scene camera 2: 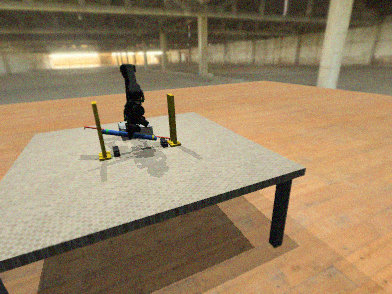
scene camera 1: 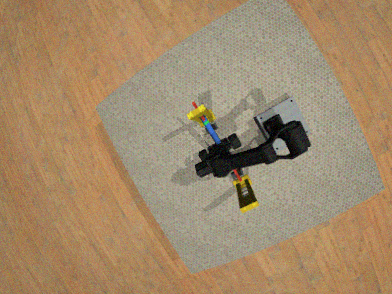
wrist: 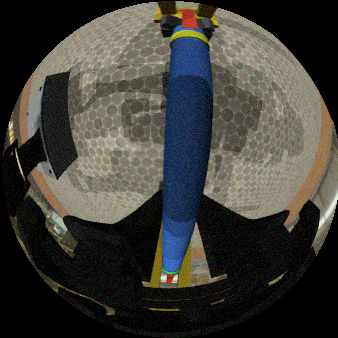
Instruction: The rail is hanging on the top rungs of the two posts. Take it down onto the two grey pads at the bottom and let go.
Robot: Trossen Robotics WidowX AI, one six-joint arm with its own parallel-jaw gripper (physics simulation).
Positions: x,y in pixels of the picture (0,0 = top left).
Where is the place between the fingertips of my gripper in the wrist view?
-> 178,194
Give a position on a blue rail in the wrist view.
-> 189,100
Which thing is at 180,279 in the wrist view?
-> A yellow post.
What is my gripper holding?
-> A blue rail.
